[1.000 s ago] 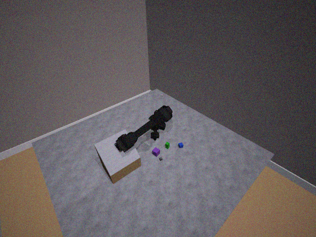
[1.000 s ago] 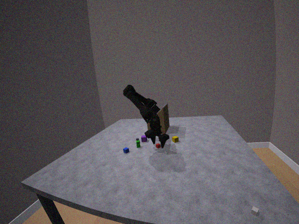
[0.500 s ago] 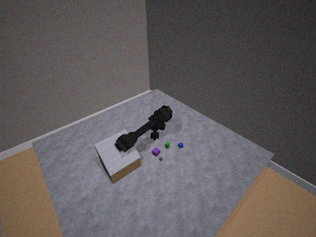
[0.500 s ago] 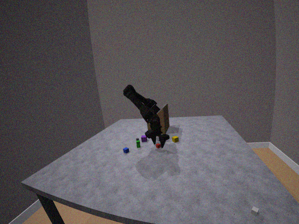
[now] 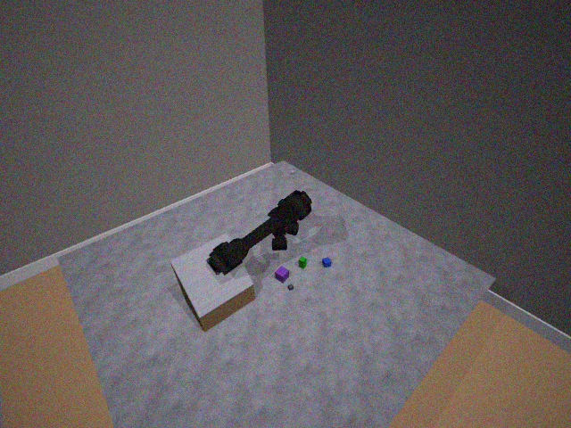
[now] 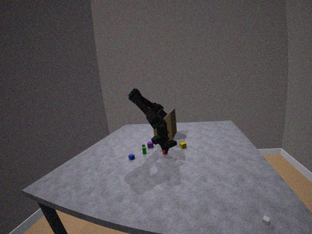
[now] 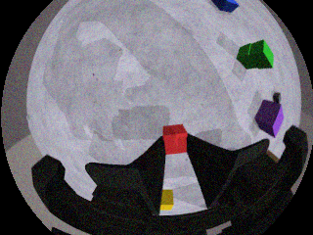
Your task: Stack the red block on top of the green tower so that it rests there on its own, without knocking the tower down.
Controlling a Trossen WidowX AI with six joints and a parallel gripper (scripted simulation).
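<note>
My gripper tip is 1 cm past the green block, 15 cm to the left of it and 2 cm below it. The rest, counted from my gripper tip: purple cube: 11 cm behind, 13 cm to the right, 1 cm above; then red block: right at my gripper tip; then yellow cube: 9 cm behind, 12 cm to the left, 1 cm above.
</note>
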